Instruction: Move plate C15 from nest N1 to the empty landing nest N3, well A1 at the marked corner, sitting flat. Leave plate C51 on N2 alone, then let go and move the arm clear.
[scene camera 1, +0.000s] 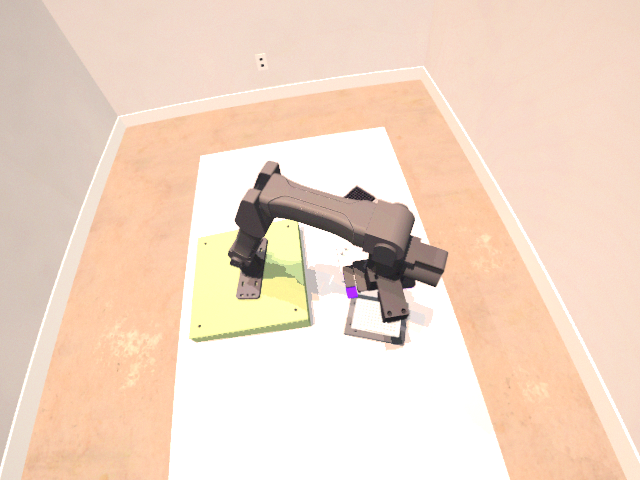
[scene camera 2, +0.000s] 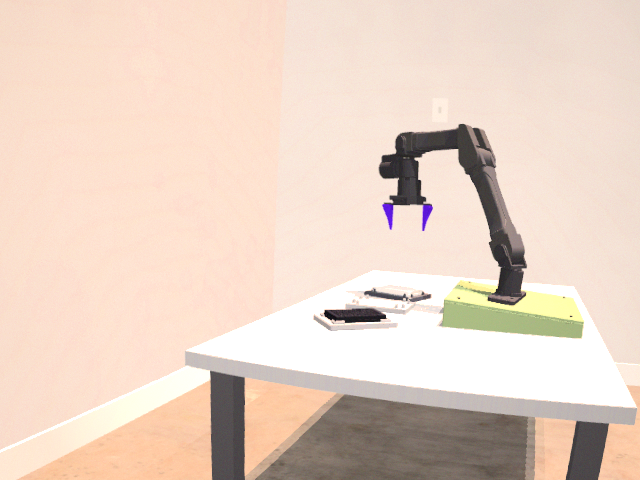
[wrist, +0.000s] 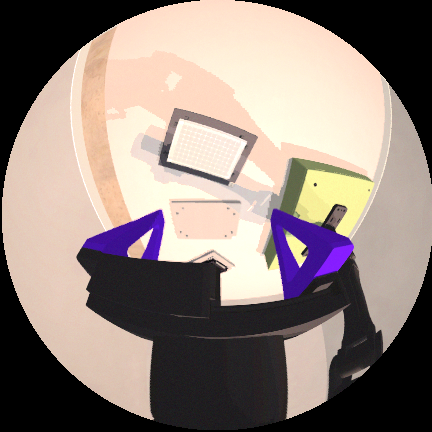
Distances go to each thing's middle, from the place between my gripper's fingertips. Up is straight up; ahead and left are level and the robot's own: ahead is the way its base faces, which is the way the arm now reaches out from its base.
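I see the grey-framed white plate (scene camera 1: 367, 316) 18 cm below my hand and 2 cm ahead of it; going by their middles, it is the nearest to my hand of the things named here. The grey nest (scene camera 2: 383, 305) is 19 cm below my hand, 18 cm to the left of it and 1 cm behind it. Then there is the black perforated plate (scene camera 2: 359, 315), 18 cm below my hand, 40 cm to the left of it and 4 cm behind it. Of these things, measured to their middles, the black perforated plate is the farthest from my hand.
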